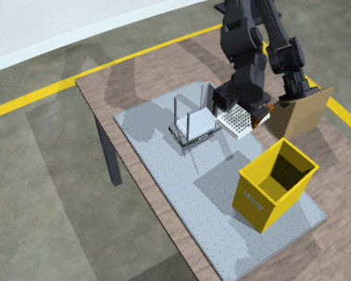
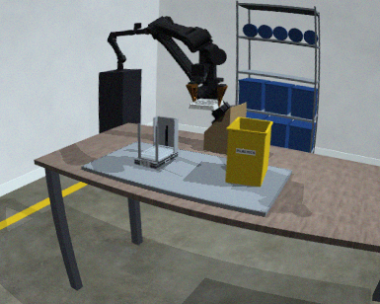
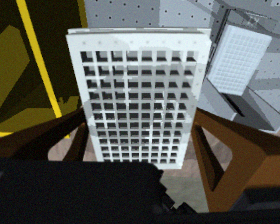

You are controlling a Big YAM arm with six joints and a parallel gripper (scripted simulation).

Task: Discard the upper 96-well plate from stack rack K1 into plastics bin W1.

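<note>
The yellow plastics bin W1 is 16 cm to the left of my hand and 14 cm below it.
</note>
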